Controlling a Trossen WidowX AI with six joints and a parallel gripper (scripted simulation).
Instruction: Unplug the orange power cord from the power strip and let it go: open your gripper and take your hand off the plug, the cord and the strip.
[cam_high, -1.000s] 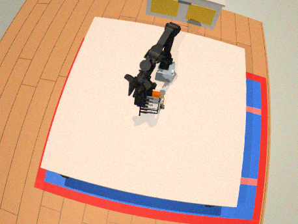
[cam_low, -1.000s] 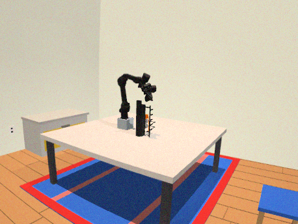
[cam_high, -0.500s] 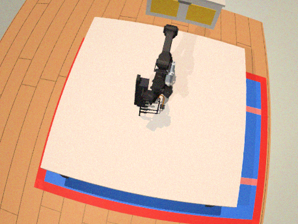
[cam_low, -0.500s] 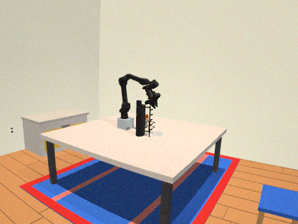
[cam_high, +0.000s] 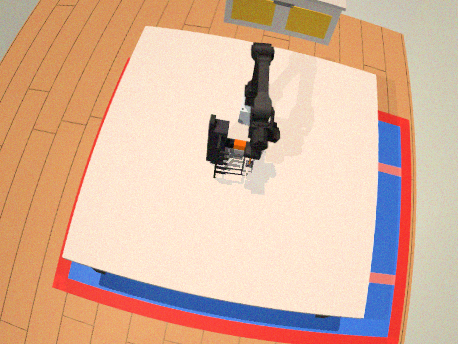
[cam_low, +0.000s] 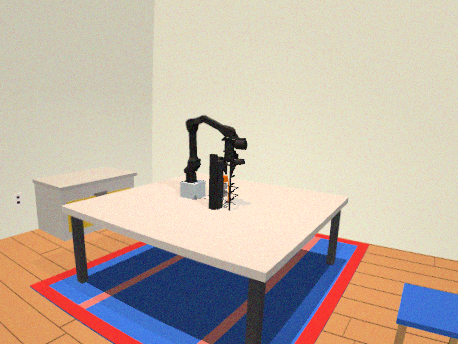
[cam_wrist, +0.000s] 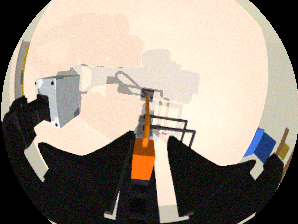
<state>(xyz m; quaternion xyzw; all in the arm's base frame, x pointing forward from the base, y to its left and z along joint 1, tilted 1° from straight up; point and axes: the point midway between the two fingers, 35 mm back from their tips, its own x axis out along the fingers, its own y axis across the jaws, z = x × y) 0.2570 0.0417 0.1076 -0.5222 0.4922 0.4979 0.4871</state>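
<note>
Right now my gripper tip is 7 cm to the left of the orange plug and 1 cm above it. The rest, counted from my gripper tip: black power strip (14 cm to the right, 4 cm below).
</note>
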